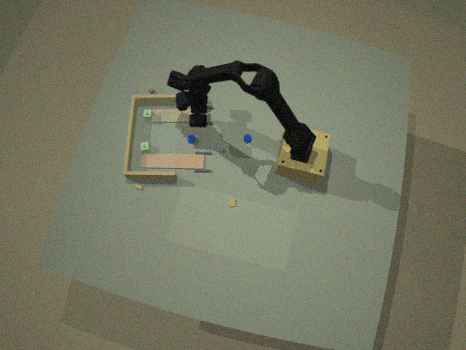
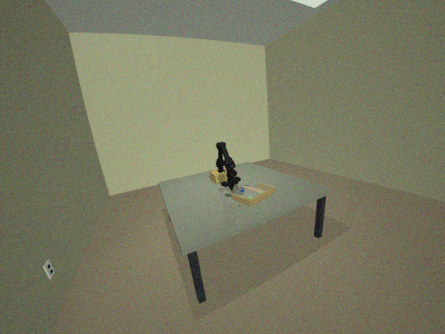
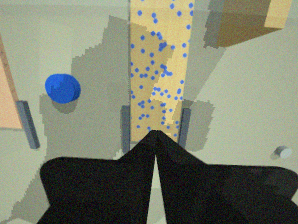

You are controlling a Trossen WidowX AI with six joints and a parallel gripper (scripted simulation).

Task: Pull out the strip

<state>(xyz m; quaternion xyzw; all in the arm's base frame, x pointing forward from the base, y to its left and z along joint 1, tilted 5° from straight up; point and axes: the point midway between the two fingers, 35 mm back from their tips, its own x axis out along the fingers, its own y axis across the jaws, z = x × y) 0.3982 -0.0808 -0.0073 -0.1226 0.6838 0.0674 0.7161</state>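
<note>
Right now my gripper tip is 11 cm to the right of the grey peg, 11 cm past it and 3 cm above it.
</note>
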